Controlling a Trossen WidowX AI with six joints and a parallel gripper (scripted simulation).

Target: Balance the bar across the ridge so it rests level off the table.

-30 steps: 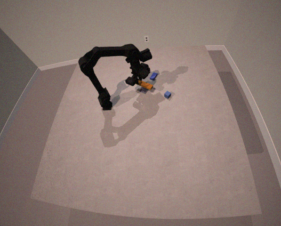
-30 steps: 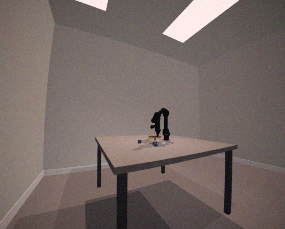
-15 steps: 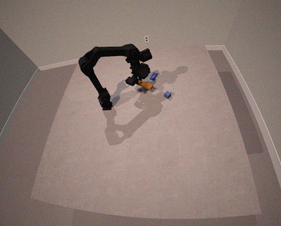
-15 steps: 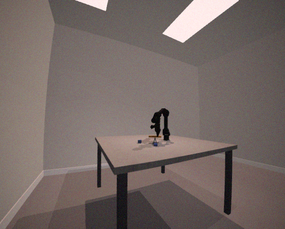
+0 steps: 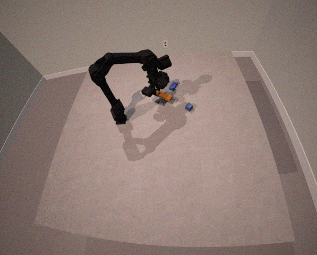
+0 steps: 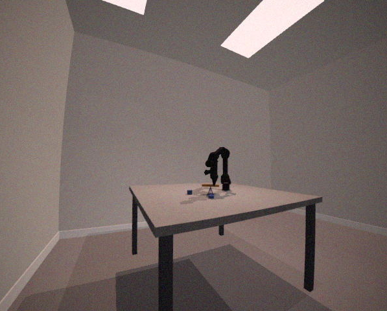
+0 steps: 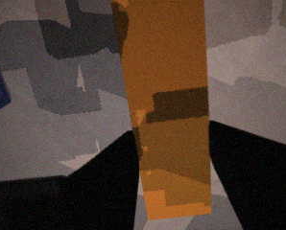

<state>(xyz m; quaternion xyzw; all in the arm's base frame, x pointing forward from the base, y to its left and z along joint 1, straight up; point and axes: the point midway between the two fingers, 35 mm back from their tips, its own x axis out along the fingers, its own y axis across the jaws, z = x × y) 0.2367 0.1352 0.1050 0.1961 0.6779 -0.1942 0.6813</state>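
The orange bar lies 2 cm ahead of my gripper tip and 1 cm to the right of it.
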